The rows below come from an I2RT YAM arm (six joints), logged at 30 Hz.
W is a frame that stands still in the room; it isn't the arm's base.
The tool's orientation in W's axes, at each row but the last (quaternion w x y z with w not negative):
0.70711, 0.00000, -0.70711, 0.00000
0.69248, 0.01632, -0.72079, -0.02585
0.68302, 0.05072, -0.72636, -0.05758
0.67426, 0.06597, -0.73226, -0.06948
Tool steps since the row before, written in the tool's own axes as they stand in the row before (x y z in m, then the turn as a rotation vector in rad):
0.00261, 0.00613, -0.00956, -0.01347, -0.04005, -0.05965
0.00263, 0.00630, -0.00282, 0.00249, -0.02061, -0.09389
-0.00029, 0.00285, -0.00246, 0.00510, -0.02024, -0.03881
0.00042, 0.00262, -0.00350, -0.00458, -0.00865, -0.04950
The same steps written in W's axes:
0.00956, 0.00613, 0.00261, 0.05965, -0.04005, -0.01347
0.00279, 0.00609, 0.00311, 0.09345, -0.02210, 0.00497
0.00249, 0.00283, 0.00030, 0.03832, -0.02134, 0.00428
0.00345, 0.00245, 0.00119, 0.04973, -0.00825, -0.00212

